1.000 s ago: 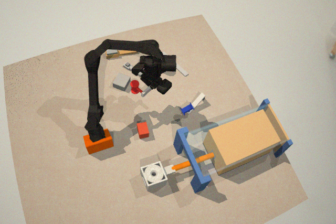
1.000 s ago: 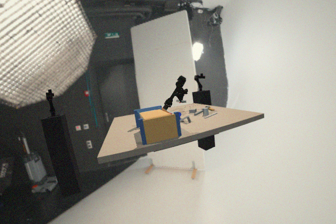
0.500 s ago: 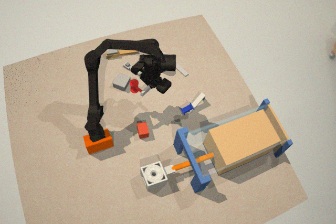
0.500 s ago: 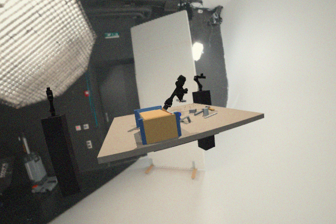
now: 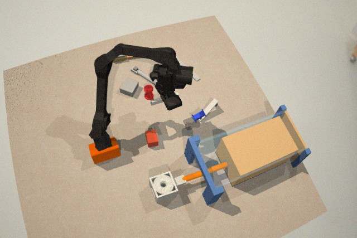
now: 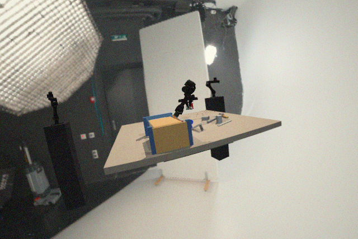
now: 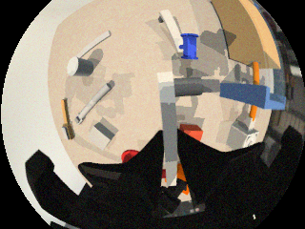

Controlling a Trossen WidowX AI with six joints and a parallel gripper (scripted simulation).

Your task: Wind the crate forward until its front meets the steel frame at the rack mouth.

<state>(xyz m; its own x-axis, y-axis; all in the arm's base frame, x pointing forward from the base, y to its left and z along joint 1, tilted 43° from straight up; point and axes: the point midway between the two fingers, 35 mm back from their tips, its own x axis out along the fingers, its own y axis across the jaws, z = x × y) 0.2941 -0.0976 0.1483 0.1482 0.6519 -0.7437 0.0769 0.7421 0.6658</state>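
My gripper tip is 10 mm past the red-knobbed winch handle, 10 mm to the right of it and 10 mm below it. Also, from my gripper tip: blue knob 140 mm ahead, 80 mm to the right, 120 mm below; then blue-handled tool 180 mm ahead, 70 mm to the right, 130 mm below; then red knob 50 mm behind, 40 mm to the left, 10 mm above.
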